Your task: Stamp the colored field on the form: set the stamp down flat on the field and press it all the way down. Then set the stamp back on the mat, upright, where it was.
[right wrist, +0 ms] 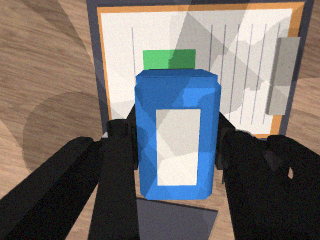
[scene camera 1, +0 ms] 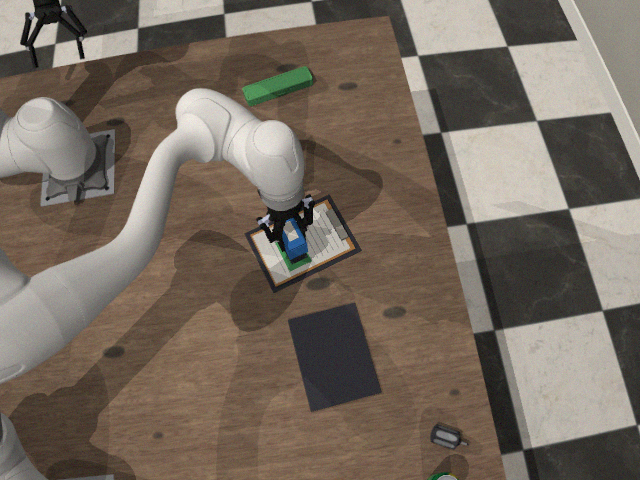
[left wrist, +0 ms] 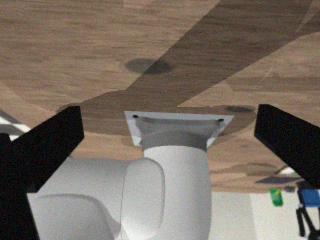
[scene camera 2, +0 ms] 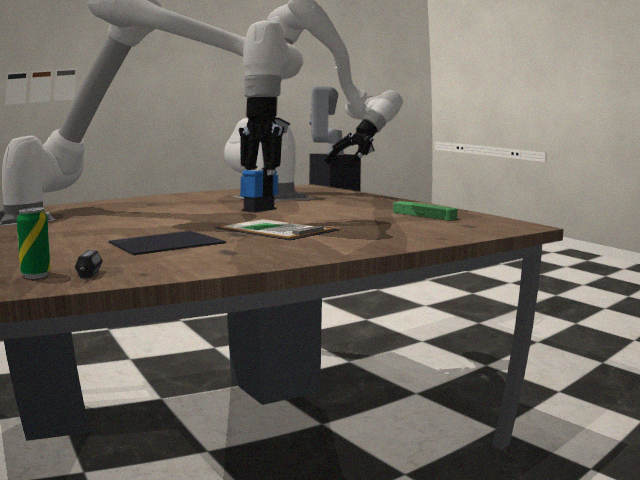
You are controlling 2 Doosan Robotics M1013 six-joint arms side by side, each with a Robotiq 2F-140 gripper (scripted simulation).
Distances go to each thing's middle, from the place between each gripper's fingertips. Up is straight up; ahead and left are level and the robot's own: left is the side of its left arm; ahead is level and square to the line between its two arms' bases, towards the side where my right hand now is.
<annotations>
Right now the dark mat (scene camera 1: 335, 363) is 6 cm ahead of my right hand, 27 cm to the right of it and 11 cm below it. Round my right hand: blue stamp (scene camera 2: 252, 180) (2 cm below).
My left gripper (scene camera 2: 337, 163) is now 63 cm short of the blue stamp, 68 cm to the left of it and 3 cm above it. Round my left hand: dark mat: 70 cm ahead, 96 cm to the right, 12 cm below.
</annotations>
